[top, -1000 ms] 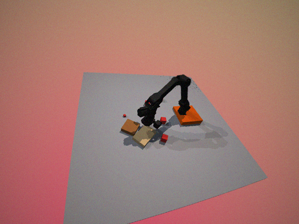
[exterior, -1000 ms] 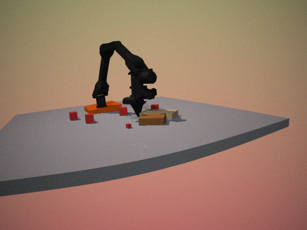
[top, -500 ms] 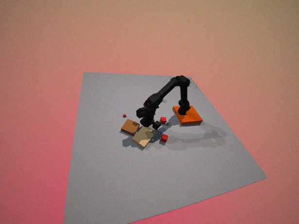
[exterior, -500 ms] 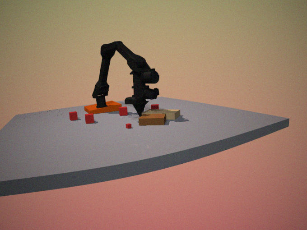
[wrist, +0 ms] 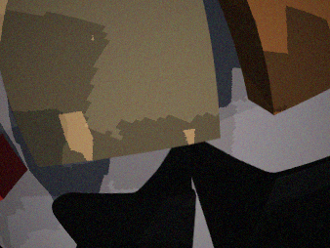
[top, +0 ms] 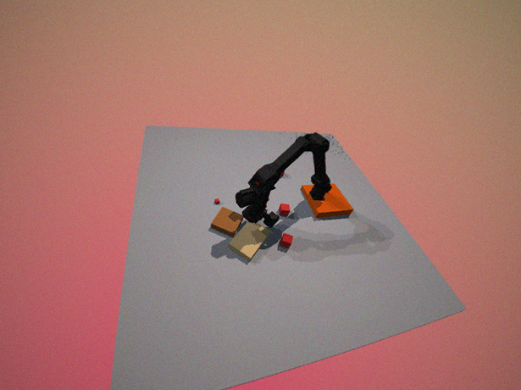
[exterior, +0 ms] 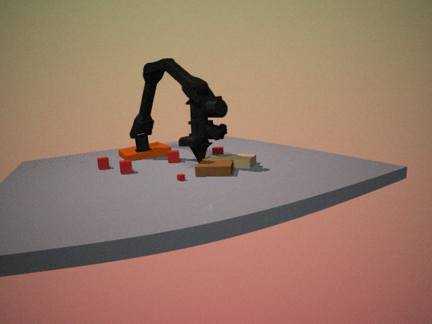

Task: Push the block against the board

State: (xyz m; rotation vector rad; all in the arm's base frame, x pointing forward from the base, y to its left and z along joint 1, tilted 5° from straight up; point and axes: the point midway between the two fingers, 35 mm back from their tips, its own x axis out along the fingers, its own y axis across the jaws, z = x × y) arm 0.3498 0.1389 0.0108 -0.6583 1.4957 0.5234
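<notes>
My gripper tip is now 11 cm short of the square block and 1 cm below it. Round my gripper tip: board: 3 cm ahead, 9 cm to the left, 1 cm above; then tiny red cube: 15 cm ahead, 12 cm to the right.
</notes>
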